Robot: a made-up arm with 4 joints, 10 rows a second.
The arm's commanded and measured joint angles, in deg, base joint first. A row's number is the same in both.
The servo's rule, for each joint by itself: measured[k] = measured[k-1] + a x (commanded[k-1-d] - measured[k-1]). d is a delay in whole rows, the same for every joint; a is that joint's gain. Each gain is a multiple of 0.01, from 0.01 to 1. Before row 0 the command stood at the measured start. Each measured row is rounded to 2 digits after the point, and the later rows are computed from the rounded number. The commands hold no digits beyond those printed.
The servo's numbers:
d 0
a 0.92 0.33 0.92 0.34
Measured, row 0:
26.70, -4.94, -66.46, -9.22
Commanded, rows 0 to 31:
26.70, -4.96, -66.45, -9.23
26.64, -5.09, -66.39, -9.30
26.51, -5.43, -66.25, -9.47
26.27, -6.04, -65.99, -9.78
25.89, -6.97, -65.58, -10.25
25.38, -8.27, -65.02, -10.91
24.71, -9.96, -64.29, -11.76
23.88, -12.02, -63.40, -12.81
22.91, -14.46, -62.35, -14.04
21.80, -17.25, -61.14, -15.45
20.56, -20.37, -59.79, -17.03
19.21, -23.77, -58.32, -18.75
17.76, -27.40, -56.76, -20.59
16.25, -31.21, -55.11, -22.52
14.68, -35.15, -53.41, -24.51
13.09, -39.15, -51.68, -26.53
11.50, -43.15, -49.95, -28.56
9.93, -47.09, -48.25, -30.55
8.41, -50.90, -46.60, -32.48
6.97, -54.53, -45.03, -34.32
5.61, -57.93, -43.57, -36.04
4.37, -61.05, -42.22, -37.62
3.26, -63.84, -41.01, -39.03
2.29, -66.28, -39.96, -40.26
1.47, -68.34, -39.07, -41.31
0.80, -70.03, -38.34, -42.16
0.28, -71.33, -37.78, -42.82
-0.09, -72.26, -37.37, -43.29
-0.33, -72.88, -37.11, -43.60
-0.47, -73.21, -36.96, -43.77
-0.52, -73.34, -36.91, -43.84
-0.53, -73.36, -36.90, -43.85
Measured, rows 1 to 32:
26.70, -4.95, -66.45, -9.22
26.64, -5.00, -66.39, -9.25
26.52, -5.14, -66.26, -9.32
26.29, -5.44, -66.01, -9.48
25.92, -5.94, -65.61, -9.74
25.42, -6.71, -65.07, -10.14
24.77, -7.78, -64.35, -10.69
23.95, -9.18, -63.48, -11.41
22.99, -10.92, -62.44, -12.30
21.90, -13.01, -61.24, -13.37
20.67, -15.44, -59.91, -14.61
19.33, -18.19, -58.45, -16.02
17.89, -21.23, -56.90, -17.57
16.38, -24.52, -55.25, -19.25
14.82, -28.03, -53.56, -21.04
13.23, -31.70, -51.83, -22.91
11.64, -35.48, -50.10, -24.83
10.07, -39.31, -48.40, -26.77
8.54, -43.13, -46.74, -28.71
7.10, -46.89, -45.17, -30.62
5.73, -50.53, -43.70, -32.46
4.48, -54.00, -42.34, -34.21
3.36, -57.25, -41.12, -35.85
2.38, -60.23, -40.05, -37.35
1.54, -62.91, -39.15, -38.70
0.86, -65.26, -38.40, -39.88
0.33, -67.26, -37.83, -40.88
-0.06, -68.91, -37.41, -41.70
-0.31, -70.22, -37.13, -42.35
-0.46, -71.21, -36.97, -42.83
-0.52, -71.91, -36.91, -43.17
-0.53, -72.39, -36.90, -43.40

